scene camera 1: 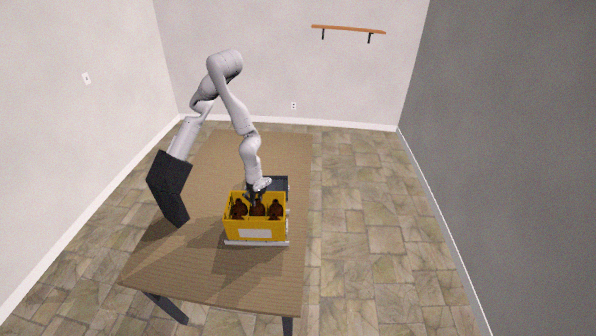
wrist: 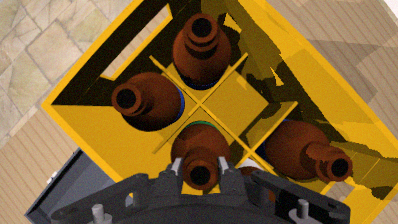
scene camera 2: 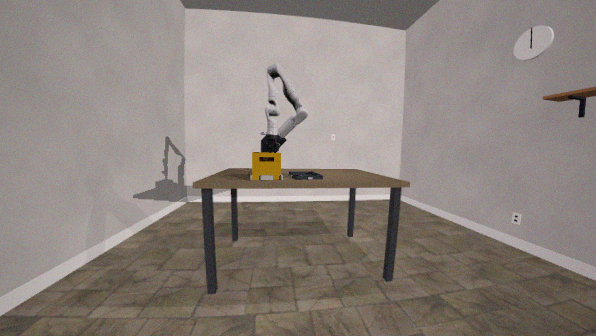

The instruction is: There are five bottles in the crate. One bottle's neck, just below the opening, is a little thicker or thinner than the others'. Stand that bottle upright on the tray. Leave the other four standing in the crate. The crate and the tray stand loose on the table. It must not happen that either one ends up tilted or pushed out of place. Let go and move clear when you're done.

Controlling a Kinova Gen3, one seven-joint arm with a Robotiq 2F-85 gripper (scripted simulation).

Labels:
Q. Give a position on a yellow crate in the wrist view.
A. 279, 74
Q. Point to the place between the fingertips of the gripper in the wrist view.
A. At 200, 167

